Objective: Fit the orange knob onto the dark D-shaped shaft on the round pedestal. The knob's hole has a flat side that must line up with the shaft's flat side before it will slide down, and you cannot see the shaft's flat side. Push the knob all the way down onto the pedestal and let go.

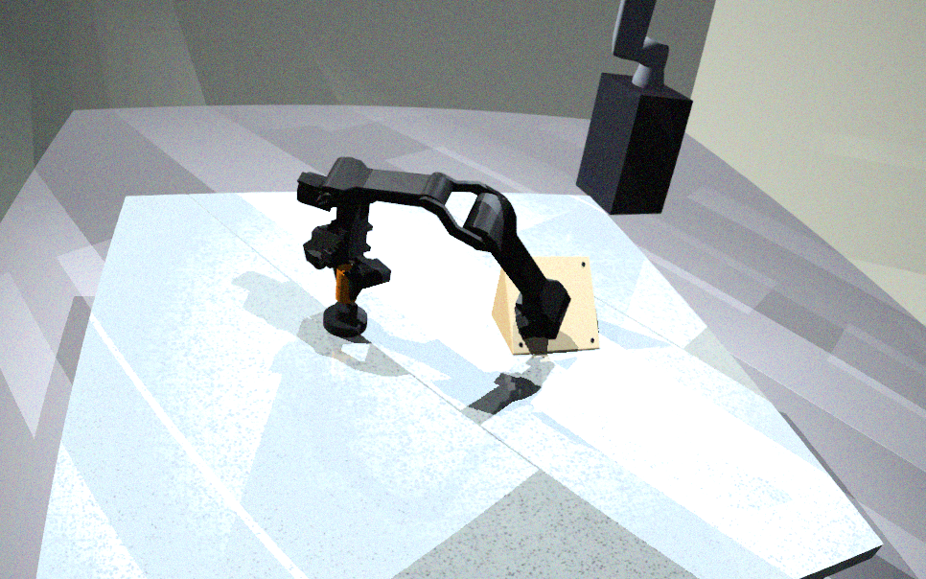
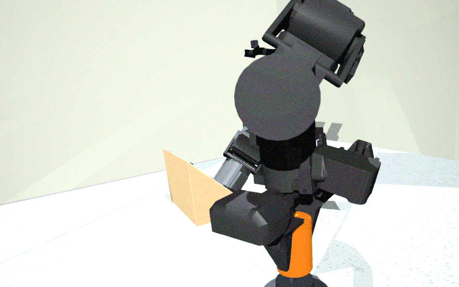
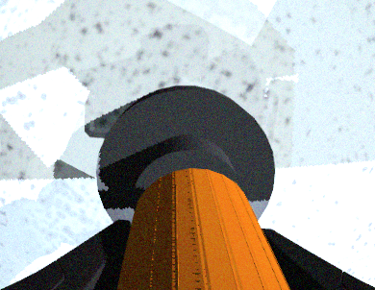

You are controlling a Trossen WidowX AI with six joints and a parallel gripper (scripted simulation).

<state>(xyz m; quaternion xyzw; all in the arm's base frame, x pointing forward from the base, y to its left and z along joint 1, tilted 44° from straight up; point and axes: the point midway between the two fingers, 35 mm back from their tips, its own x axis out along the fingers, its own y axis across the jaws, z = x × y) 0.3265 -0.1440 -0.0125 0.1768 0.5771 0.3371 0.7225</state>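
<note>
My gripper tip is now 2 cm below the orange knob. Round my gripper tip: round dark pedestal 4 cm below.
</note>
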